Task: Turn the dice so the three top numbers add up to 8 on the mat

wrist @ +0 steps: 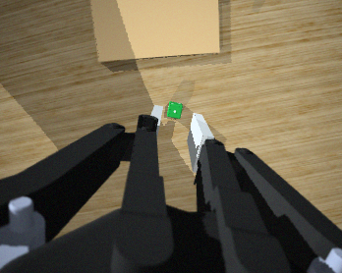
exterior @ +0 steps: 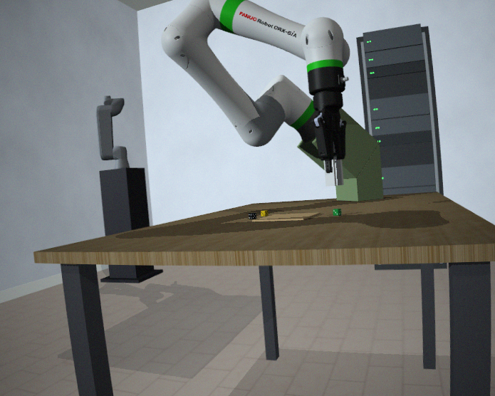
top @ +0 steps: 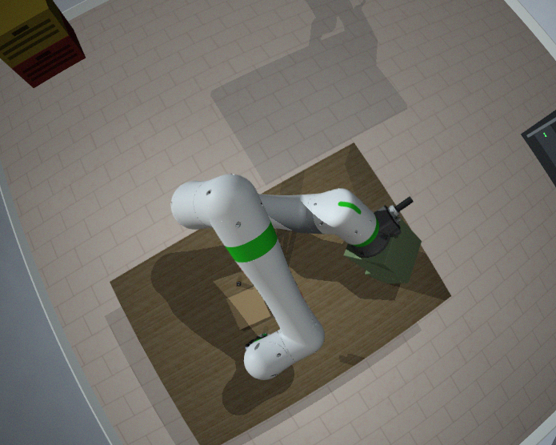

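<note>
The green die lies 100 mm below my hand. The rest, counted from my hand: tan mat (10 mm behind, 130 mm to the right, 110 mm below); yellow die (90 mm behind, 220 mm to the right, 100 mm below); black die (30 mm behind, 240 mm to the right, 100 mm below).
</note>
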